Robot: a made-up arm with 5 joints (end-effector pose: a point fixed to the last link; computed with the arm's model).
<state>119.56 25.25 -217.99 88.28 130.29</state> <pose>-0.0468 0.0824 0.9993 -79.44 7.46 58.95</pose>
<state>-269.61 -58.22 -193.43 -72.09 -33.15</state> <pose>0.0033 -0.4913 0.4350 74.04 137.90 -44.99</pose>
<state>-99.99 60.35 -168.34 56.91 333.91</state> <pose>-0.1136 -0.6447 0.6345 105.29 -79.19 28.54</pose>
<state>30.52 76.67 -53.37 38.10 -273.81</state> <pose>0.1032 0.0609 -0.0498 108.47 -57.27 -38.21</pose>
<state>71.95 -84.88 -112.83 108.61 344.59</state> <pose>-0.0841 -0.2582 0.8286 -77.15 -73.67 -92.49</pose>
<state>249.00 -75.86 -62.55 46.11 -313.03</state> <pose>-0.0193 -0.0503 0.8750 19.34 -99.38 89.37</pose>
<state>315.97 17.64 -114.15 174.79 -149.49</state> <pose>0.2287 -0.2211 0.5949 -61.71 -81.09 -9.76</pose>
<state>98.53 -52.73 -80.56 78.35 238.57</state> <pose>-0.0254 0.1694 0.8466 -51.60 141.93 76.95</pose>
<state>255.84 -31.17 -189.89 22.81 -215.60</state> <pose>0.1150 0.4556 0.8929 -13.32 -19.55 -138.28</pose>
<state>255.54 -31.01 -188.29 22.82 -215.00</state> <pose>0.1150 0.4461 0.9048 -12.16 -17.54 -138.26</pose>
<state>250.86 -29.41 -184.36 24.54 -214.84</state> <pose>0.1384 0.3987 0.9455 -7.36 -9.71 -143.58</pose>
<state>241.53 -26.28 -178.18 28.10 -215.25</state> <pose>0.1644 0.3032 1.0065 3.33 3.75 -153.65</pose>
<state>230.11 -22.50 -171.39 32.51 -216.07</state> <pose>0.1564 0.1871 1.0596 19.77 18.50 -163.92</pose>
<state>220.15 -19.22 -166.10 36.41 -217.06</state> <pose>0.1176 0.0992 1.0878 37.09 29.61 -170.54</pose>
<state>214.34 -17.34 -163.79 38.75 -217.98</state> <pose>0.0876 0.0599 1.0965 -45.98 -33.60 167.12</pose>
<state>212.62 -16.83 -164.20 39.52 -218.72</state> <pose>0.0852 0.0545 1.0968 -46.72 -33.53 164.48</pose>
